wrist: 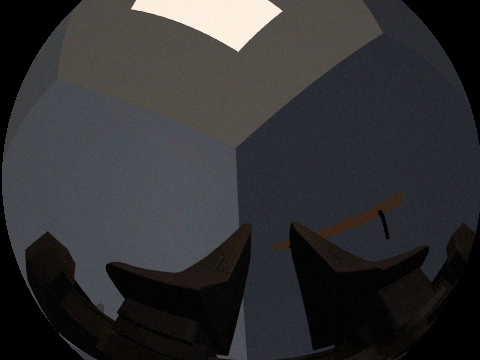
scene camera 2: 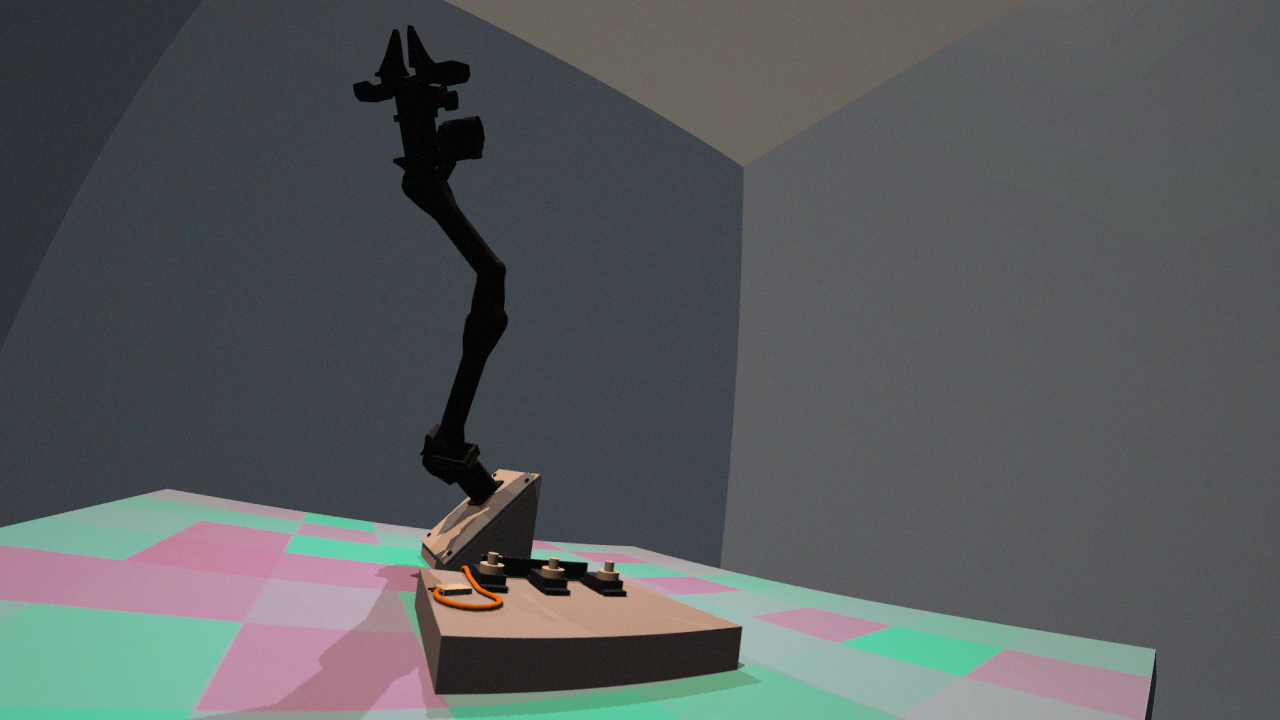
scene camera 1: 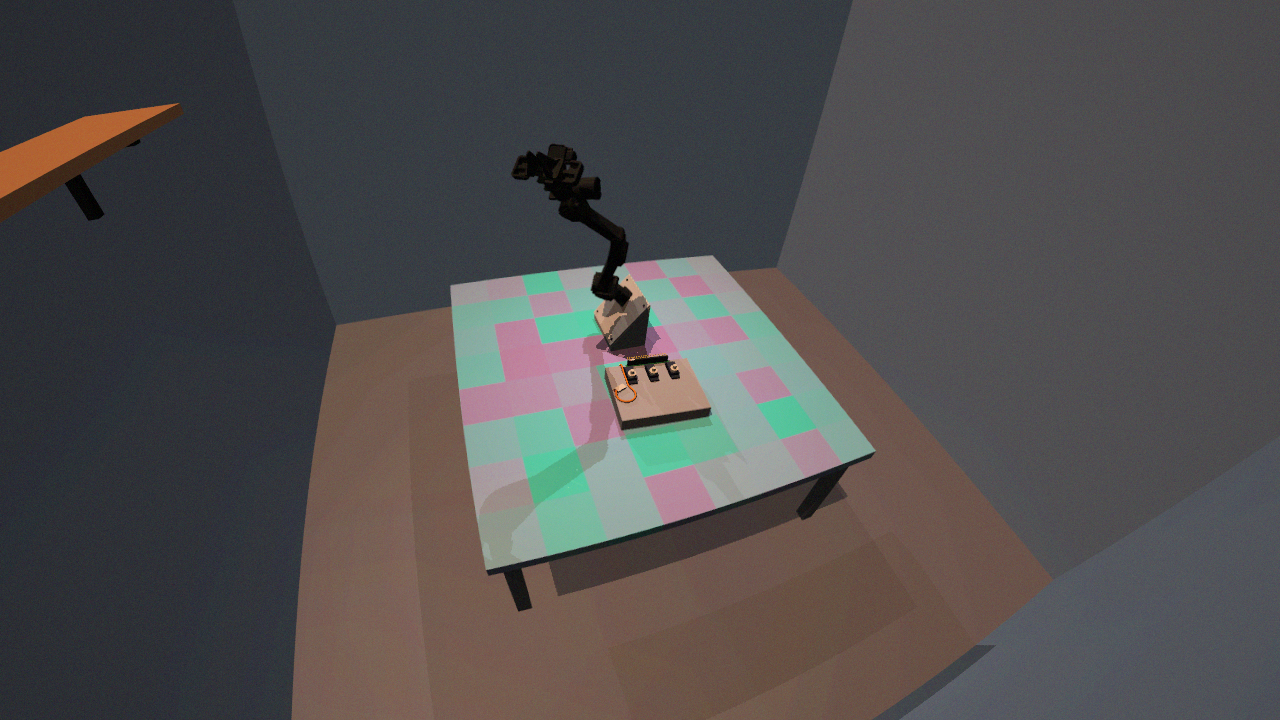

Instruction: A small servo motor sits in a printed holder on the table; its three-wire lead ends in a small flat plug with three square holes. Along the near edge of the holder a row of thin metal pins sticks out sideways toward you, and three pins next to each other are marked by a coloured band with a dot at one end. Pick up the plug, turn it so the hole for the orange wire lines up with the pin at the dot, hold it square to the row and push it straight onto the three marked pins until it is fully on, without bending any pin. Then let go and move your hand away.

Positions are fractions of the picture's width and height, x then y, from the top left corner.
Labels:
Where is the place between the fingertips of my gripper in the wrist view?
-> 0.56,0.64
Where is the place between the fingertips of my gripper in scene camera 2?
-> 0.31,0.04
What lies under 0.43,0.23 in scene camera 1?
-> My gripper.

